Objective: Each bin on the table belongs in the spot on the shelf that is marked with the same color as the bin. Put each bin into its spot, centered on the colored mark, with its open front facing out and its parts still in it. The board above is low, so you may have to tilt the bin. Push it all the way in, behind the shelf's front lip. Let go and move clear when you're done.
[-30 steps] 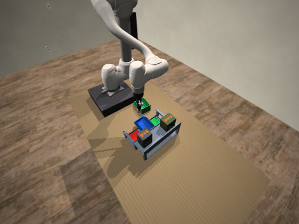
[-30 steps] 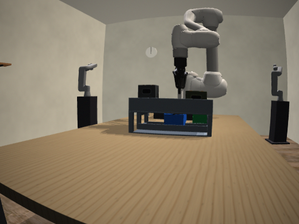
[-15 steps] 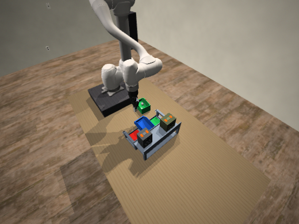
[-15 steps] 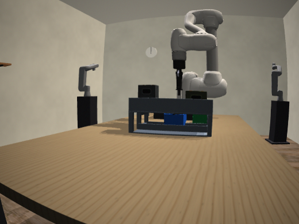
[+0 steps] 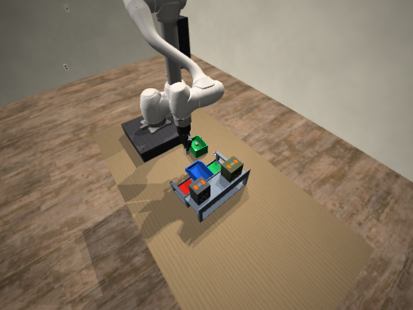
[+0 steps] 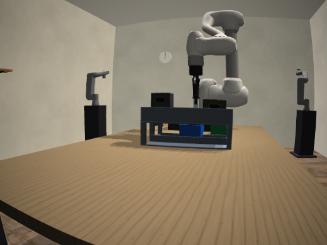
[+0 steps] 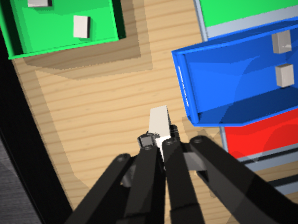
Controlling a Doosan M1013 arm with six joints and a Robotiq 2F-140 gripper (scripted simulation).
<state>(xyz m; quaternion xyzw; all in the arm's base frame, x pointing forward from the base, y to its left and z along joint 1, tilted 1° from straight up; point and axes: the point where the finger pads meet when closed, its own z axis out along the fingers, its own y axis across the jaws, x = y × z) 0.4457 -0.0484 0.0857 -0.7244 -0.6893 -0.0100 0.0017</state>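
Now: the blue bin 12 cm below my hand, 12 cm ahead of it and 1 cm to the right of it. Round my hand: olive box (28 cm ahead, 10 cm to the left, 2 cm below); then black box (26 cm ahead, 13 cm to the right, 1 cm below); then green bin (15 cm to the left, 14 cm below, 10 cm behind).
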